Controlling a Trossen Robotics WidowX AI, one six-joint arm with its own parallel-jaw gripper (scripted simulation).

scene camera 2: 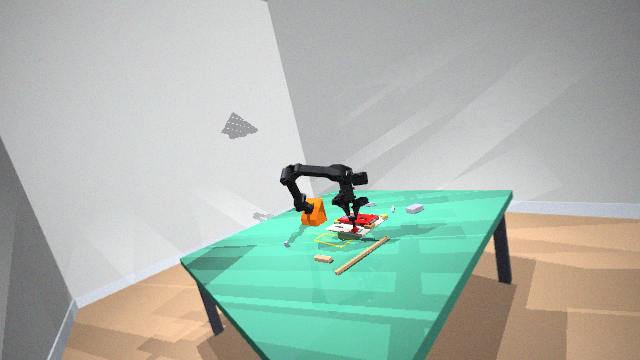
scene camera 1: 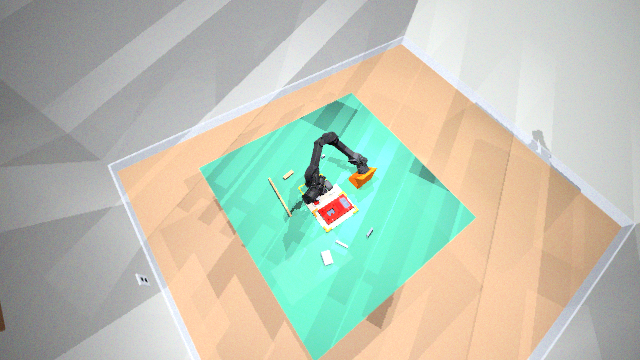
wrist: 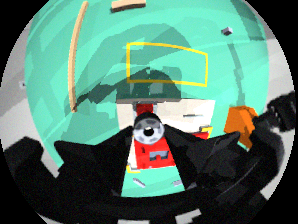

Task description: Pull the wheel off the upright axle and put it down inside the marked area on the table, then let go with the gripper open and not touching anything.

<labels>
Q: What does my gripper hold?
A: A grey wheel.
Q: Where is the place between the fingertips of my gripper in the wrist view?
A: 148, 127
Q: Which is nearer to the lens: the grey wheel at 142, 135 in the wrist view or the long wooden stick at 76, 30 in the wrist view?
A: The grey wheel.
</labels>
